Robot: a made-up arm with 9 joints. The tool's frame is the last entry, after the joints.
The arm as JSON. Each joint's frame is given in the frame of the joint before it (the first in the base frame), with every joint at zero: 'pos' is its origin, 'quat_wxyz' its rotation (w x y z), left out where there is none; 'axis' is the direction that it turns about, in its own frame. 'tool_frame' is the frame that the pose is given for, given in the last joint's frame.
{
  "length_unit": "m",
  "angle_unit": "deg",
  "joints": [
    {
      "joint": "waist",
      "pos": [
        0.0,
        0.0,
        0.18
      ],
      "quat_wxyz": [
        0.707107,
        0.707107,
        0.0,
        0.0
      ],
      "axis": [
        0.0,
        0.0,
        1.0
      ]
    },
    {
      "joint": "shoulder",
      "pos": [
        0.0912,
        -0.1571,
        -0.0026
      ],
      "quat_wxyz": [
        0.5,
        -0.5,
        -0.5,
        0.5
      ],
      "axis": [
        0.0,
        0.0,
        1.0
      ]
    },
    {
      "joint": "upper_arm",
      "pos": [
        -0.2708,
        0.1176,
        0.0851
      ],
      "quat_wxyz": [
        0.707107,
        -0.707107,
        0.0,
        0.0
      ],
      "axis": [
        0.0,
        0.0,
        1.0
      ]
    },
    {
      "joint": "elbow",
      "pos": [
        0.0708,
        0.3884,
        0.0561
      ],
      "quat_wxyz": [
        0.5,
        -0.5,
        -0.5,
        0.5
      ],
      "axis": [
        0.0,
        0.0,
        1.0
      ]
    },
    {
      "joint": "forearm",
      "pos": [
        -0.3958,
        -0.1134,
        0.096
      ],
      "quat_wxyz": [
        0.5,
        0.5,
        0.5,
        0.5
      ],
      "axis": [
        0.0,
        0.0,
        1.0
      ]
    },
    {
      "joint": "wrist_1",
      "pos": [
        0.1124,
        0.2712,
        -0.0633
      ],
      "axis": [
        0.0,
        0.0,
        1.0
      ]
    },
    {
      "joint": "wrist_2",
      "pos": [
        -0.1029,
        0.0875,
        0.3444
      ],
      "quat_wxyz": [
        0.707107,
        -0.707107,
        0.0,
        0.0
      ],
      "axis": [
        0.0,
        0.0,
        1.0
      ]
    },
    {
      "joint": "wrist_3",
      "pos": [
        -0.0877,
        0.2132,
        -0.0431
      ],
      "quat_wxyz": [
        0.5,
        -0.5,
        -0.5,
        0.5
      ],
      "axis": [
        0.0,
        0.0,
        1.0
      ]
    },
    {
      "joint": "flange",
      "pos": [
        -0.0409,
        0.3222,
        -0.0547
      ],
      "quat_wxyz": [
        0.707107,
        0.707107,
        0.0,
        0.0
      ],
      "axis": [
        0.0,
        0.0,
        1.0
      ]
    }
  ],
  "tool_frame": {
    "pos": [
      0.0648,
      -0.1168,
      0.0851
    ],
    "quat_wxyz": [
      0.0,
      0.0,
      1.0,
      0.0
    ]
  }
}
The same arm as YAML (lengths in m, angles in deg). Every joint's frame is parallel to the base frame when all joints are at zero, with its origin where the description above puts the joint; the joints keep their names.
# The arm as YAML. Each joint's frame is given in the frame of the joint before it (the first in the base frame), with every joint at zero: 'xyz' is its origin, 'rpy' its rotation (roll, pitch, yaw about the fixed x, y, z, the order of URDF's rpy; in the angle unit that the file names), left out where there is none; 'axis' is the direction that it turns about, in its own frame. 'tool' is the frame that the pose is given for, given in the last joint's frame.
units:
  length: m
  angle: deg
joints:
  - name: waist
    type: revolute
    origin:
      xyz: [0.0, 0.0, 0.18]
    axis: "-y"
  - name: shoulder
    type: revolute
    origin:
      xyz: [0.0912, 0.0026, -0.1571]
    axis: "-x"
  - name: upper_arm
    type: revolute
    origin:
      xyz: [-0.0851, 0.1176, -0.2708]
    axis: "+y"
  - name: elbow
    type: revolute
    origin:
      xyz: [0.3884, 0.0561, 0.0708]
    axis: "-z"
  - name: forearm
    type: revolute
    origin:
      xyz: [-0.3958, 0.1134, -0.096]
    axis: "+x"
  - name: wrist_1
    type: revolute
    origin:
      xyz: [-0.0633, -0.1124, -0.2712]
    axis: "+x"
  - name: wrist_2
    type: revolute
    origin:
      xyz: [0.3444, 0.1029, -0.0875]
    axis: "-z"
  - name: wrist_3
    type: revolute
    origin:
      xyz: [-0.2132, 0.0877, 0.0431]
    axis: "+y"
  - name: flange
    type: revolute
    origin:
      xyz: [0.0409, -0.0547, 0.3222]
    axis: "-z"
tool:
  origin:
    xyz: [-0.0648, -0.1168, -0.0851]

